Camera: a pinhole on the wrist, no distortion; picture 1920 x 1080 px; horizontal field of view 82.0 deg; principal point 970.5 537.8 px. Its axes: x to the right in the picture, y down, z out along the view. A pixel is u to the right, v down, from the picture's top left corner.
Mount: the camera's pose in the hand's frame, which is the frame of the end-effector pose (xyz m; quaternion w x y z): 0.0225 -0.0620 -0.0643 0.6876 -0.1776 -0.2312 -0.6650
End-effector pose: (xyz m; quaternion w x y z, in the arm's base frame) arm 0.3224 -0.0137 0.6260 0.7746 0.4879 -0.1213 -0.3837
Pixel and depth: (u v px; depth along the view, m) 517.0 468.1 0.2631
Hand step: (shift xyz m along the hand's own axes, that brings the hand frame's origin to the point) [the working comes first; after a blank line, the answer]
In the camera's frame: -0.1080 -0.0166 0.2631

-0.0165 0.1722 0.0932
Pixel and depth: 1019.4 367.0 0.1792
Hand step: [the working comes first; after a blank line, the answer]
In the camera's frame: 0.0079 -0.0277 0.1792

-0.0197 0.0288 0.0871
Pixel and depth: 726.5 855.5 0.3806
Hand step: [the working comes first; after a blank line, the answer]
In the camera's frame: -0.0841 0.1095 0.3806

0.0998 0.2237 0.2119
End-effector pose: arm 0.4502 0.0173 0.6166 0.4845 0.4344 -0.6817 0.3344
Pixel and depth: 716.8 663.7 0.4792
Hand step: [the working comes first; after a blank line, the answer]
In the camera's frame: -0.1101 0.0546 0.4792

0.0368 0.2969 0.2759
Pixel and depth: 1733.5 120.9 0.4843
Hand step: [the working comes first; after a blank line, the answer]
In the camera's frame: 0.3346 -0.1828 0.4843

-0.1964 -0.0829 0.5115
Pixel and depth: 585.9 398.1 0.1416
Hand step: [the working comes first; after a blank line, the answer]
In the camera's frame: -0.0493 -0.0179 0.1416

-0.0074 0.0562 0.0248
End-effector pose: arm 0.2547 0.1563 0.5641 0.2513 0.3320 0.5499 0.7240
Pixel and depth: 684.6 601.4 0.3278
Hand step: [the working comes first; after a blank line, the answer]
In the camera's frame: -0.0849 0.0189 0.3278

0.0138 0.1905 0.1619
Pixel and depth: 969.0 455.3 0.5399
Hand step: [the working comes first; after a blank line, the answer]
In the camera's frame: -0.0007 -0.0403 0.5399

-0.0618 0.2344 0.3809
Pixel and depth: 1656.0 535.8 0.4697
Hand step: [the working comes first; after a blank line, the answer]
In the camera's frame: 0.2916 -0.0009 0.4697

-0.0142 -0.0456 0.4871
